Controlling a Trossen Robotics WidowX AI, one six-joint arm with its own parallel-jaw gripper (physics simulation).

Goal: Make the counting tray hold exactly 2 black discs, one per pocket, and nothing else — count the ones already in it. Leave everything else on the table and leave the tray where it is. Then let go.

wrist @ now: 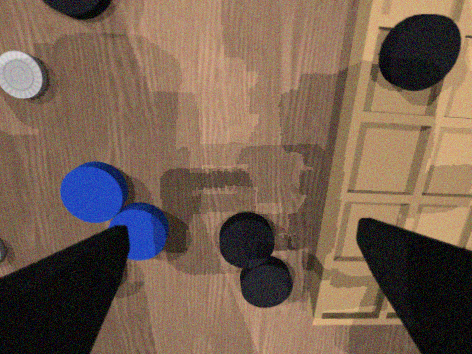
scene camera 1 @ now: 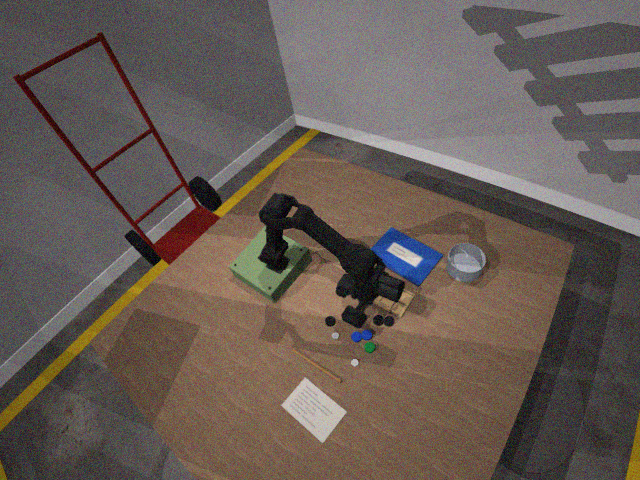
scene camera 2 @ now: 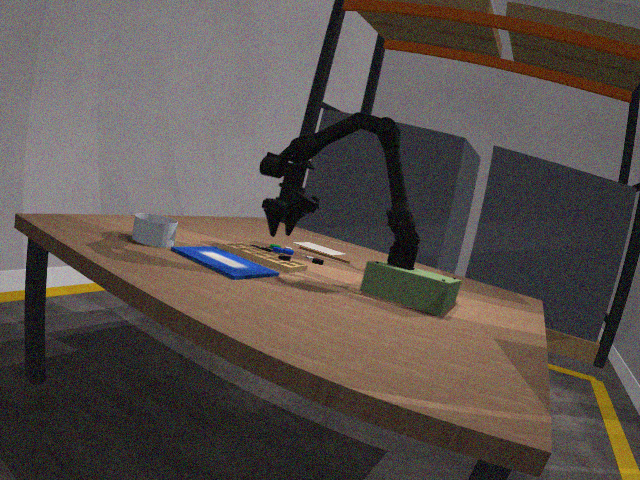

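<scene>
The tan counting tray (scene camera 1: 398, 308) (scene camera 2: 295, 267) (wrist: 400, 119) has one black disc (scene camera 2: 284, 257) (wrist: 420, 52) at a pocket of its near-side row; the disc overlaps the divider in the wrist view, and I cannot tell whether it lies flat. The other pockets that show in the wrist view look empty. Two touching black discs, one (scene camera 1: 378, 320) (wrist: 245, 237) and another (scene camera 1: 388, 320) (wrist: 266, 282), lie on the table beside the tray. Another black disc (scene camera 1: 330, 320) (scene camera 2: 317, 261) (wrist: 80, 4) lies apart. My gripper (scene camera 1: 354, 317) (scene camera 2: 280, 234) (wrist: 245, 232) is open and empty, above the table beside the tray.
Two blue discs (scene camera 1: 361, 335) (wrist: 94, 192) touch near a green disc (scene camera 1: 369, 347). White discs (scene camera 1: 335, 335) (scene camera 1: 354, 362), a thin stick (scene camera 1: 316, 364) and a paper (scene camera 1: 314, 409) lie around. A blue folder (scene camera 1: 382, 246) (scene camera 2: 258, 270) and a round container (scene camera 1: 465, 273) (scene camera 2: 154, 233) stand beyond the tray.
</scene>
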